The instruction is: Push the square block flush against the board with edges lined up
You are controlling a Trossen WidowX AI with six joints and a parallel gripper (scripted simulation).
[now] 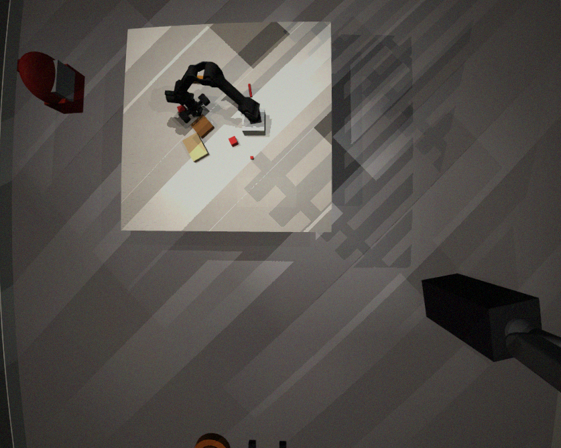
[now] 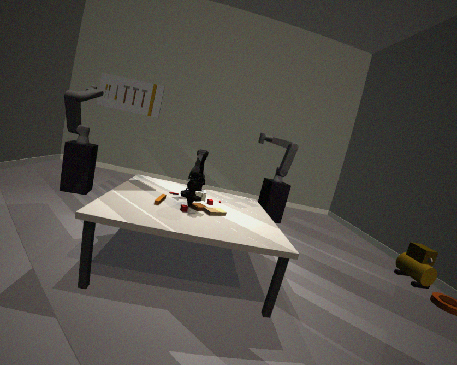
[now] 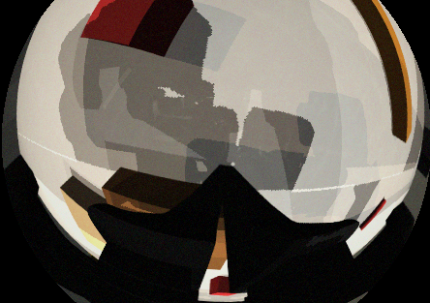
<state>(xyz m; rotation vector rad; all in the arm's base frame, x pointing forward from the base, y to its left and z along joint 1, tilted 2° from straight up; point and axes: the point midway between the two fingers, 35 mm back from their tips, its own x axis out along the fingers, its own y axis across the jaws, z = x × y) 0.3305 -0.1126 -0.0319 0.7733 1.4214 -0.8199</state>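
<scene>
Now: gripper tip 8 cm to the right of the orange square block, 1 cm below it and 1 cm past it. Also, from my gripper tip: tan board: 20 cm to the left, 5 cm ahead, 1 cm above; orange bar: 21 cm to the right, 5 cm behind, 1 cm above; thin red bar: 33 cm behind, 9 cm to the right.
</scene>
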